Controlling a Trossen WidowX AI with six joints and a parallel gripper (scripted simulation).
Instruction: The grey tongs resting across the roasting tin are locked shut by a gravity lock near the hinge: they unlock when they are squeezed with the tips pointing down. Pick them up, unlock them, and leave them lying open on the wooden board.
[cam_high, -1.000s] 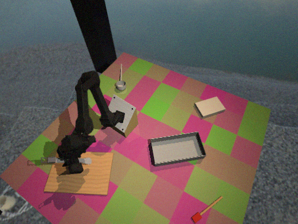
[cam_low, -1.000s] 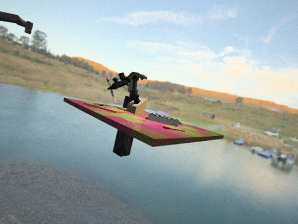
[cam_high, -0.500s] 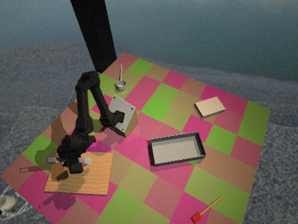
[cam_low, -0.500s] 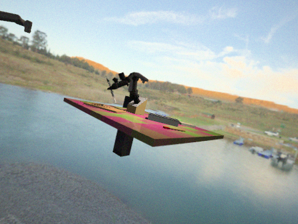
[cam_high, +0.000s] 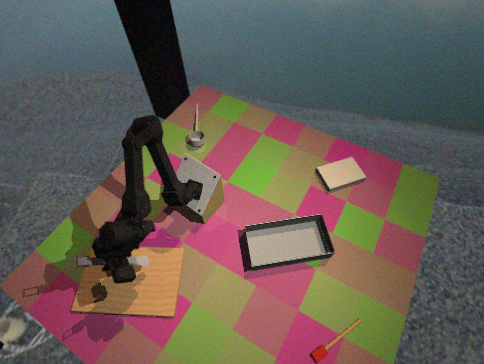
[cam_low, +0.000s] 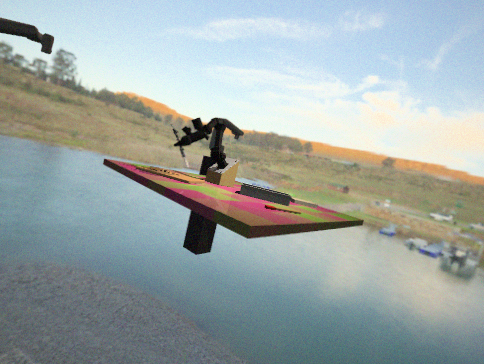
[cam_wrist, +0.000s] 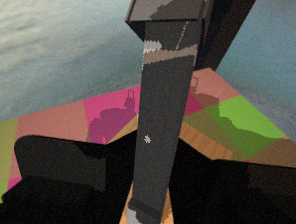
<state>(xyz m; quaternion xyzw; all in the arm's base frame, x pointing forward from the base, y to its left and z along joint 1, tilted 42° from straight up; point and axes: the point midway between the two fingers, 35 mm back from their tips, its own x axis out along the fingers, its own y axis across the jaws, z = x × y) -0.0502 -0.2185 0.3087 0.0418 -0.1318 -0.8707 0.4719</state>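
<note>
My gripper tip is now 18 cm above the wooden board, 2 cm to the right of it and 1 cm short of it. From my gripper tip the other things lie so: block: 80 cm to the left, 56 cm ahead, 18 cm below; roasting tin: 47 cm ahead, 40 cm to the left, 16 cm below.
</note>
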